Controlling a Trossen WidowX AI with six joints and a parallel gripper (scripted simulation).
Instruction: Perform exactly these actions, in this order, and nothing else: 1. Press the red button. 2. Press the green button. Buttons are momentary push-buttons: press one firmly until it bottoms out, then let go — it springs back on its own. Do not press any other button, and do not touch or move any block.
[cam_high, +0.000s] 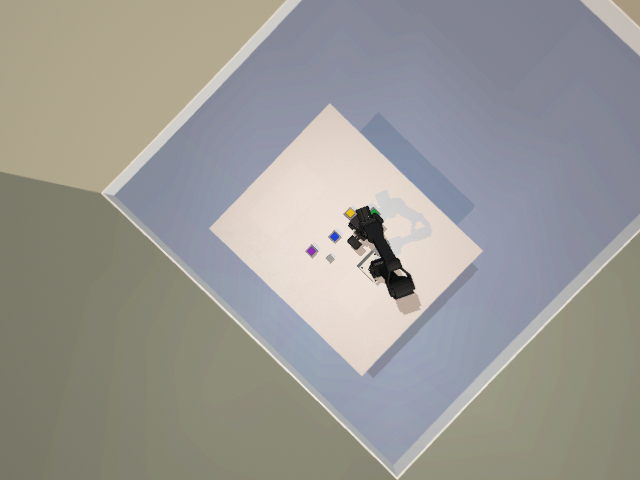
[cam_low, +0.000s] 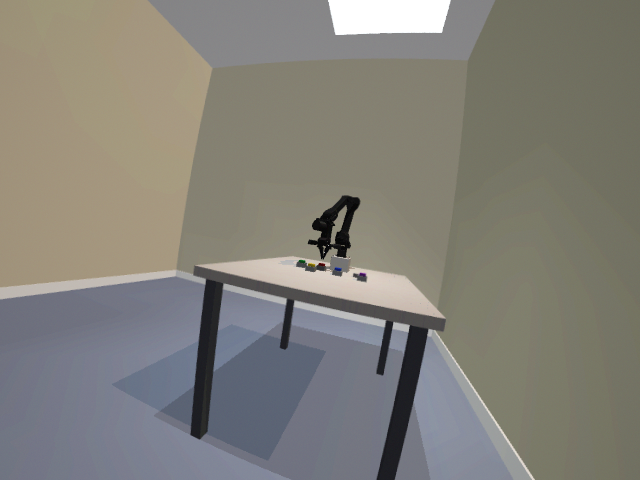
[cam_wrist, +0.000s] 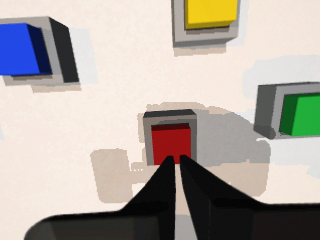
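Now: gripper tip 30 mm above the red button. From my gripper tip the other things lie so: blue button (100 mm ahead, 100 mm to the left, 30 mm below); then green button (110 mm to the right, 30 mm below); then yellow button (100 mm ahead, 40 mm to the right, 30 mm below).
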